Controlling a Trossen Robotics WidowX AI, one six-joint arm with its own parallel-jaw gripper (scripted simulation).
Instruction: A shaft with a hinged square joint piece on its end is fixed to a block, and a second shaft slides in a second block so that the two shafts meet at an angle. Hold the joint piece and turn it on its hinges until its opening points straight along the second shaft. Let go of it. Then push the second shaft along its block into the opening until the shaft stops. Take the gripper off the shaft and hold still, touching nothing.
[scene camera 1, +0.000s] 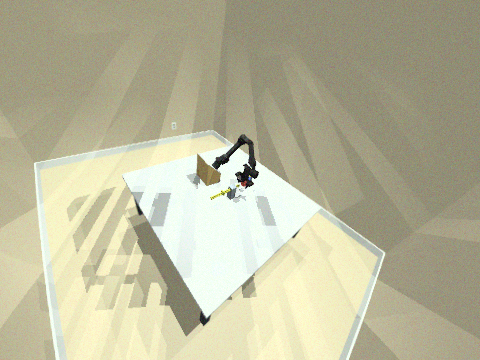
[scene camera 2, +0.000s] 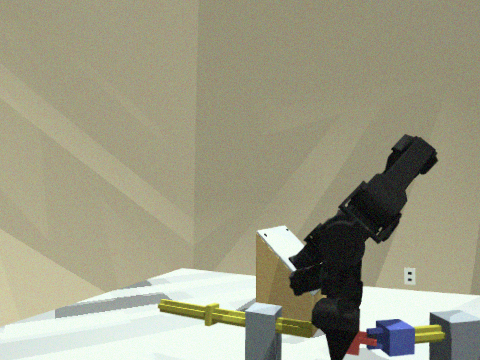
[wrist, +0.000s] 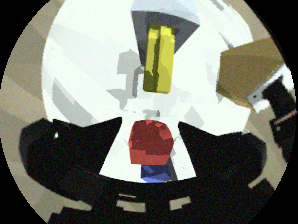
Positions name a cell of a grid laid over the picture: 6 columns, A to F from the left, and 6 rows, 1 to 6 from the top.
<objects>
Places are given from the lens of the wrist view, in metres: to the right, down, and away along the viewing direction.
my gripper (wrist: D4): 0.01, 0.01, 0.10
red joint piece (wrist: D4): 0.00, 0.02, 0.05
</objects>
